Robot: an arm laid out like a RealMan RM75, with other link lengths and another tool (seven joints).
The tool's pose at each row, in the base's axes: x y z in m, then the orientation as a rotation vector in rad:
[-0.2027, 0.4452, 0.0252, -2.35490, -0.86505, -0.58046]
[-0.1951, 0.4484, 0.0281, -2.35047, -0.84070, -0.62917]
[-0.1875, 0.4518, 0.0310, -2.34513, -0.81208, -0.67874]
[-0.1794, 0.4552, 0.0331, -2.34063, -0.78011, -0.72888]
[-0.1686, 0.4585, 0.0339, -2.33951, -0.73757, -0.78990]
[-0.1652, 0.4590, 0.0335, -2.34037, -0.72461, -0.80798]
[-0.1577, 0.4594, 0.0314, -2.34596, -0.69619, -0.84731]
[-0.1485, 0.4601, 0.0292, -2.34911, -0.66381, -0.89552]
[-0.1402, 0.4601, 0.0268, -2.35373, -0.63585, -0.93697]
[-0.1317, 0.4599, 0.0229, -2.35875, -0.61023, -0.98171]
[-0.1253, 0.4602, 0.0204, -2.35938, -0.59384, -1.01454]
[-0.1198, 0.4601, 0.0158, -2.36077, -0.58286, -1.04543]
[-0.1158, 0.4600, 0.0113, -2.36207, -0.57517, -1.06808]
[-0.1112, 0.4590, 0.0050, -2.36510, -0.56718, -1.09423]
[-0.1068, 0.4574, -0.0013, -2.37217, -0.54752, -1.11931]
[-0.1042, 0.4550, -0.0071, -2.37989, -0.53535, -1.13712]
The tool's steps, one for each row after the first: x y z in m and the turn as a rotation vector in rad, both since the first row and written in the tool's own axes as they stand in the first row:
[0.0084, 0.0022, 0.0014, -0.01424, 0.03787, 0.00485]
[0.0168, 0.0042, 0.0028, -0.02863, 0.07760, 0.01224]
[0.0252, 0.0069, 0.0050, -0.04475, 0.11798, 0.02171]
[0.0346, 0.0119, 0.0087, -0.06928, 0.16581, 0.03579]
[0.0370, 0.0141, 0.0100, -0.07784, 0.17943, 0.04022]
[0.0412, 0.0197, 0.0133, -0.10006, 0.20722, 0.05012]
[0.0467, 0.0264, 0.0172, -0.12503, 0.24174, 0.06001]
[0.0512, 0.0329, 0.0207, -0.14880, 0.27016, 0.06849]
[0.0548, 0.0403, 0.0252, -0.17517, 0.29901, 0.07421]
[0.0580, 0.0454, 0.0285, -0.19237, 0.32063, 0.07641]
[0.0593, 0.0508, 0.0330, -0.20948, 0.33909, 0.07535]
[0.0595, 0.0552, 0.0371, -0.22240, 0.35226, 0.07428]
[0.0587, 0.0612, 0.0421, -0.23873, 0.36631, 0.07247]
[0.0575, 0.0675, 0.0467, -0.25817, 0.38104, 0.07915]
[0.0550, 0.0728, 0.0501, -0.27427, 0.38953, 0.08274]

